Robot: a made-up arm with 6 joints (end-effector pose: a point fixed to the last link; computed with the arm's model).
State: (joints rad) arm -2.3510 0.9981 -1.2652 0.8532 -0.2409 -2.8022
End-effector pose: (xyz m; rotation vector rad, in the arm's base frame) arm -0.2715 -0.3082 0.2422 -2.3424 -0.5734 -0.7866
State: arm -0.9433 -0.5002 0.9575 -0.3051 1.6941 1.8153
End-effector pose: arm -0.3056 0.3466 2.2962 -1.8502 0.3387 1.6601
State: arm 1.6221 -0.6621 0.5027 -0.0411 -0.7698 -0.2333
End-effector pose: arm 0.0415 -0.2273 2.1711 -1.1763 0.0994 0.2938
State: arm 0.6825 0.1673 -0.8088 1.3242 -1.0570 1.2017
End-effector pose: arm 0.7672 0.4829 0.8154 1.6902 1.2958 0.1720
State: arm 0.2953 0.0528 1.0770 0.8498 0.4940 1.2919
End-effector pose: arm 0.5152 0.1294 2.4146 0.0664 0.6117 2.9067
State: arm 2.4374 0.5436 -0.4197 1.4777 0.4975 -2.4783
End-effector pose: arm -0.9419 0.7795 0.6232 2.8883 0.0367 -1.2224
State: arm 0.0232 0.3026 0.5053 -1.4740 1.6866 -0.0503
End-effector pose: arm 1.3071 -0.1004 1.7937 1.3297 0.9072 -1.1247
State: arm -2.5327 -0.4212 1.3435 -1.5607 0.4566 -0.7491
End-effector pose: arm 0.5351 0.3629 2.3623 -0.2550 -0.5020 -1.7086
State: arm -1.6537 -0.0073 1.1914 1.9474 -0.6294 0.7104
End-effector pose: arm -0.0776 -0.3019 2.4412 -0.0359 -0.5894 0.2811
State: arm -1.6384 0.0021 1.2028 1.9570 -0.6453 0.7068
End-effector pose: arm -0.0741 -0.3098 2.4406 -0.0464 -0.5978 0.2881
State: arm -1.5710 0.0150 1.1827 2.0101 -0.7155 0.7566
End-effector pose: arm -0.0541 -0.3542 2.4317 -0.0347 -0.6378 0.2328
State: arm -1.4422 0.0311 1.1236 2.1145 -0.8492 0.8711
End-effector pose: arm 0.0013 -0.4358 2.4098 0.0084 -0.6997 0.1022
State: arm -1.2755 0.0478 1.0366 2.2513 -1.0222 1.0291
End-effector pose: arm 0.1030 -0.5253 2.3733 0.0715 -0.7482 -0.0748
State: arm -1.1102 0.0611 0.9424 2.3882 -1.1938 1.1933
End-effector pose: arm 0.2317 -0.5869 2.3273 0.1270 -0.7652 -0.2477
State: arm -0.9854 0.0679 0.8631 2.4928 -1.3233 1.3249
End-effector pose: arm 0.3422 -0.6114 2.2847 0.1602 -0.7612 -0.3751
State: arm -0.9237 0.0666 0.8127 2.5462 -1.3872 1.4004
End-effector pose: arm 0.3998 -0.6157 2.2588 0.1776 -0.7506 -0.4457
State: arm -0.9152 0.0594 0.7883 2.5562 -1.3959 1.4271
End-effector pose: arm 0.4085 -0.6168 2.2503 0.1899 -0.7388 -0.4754
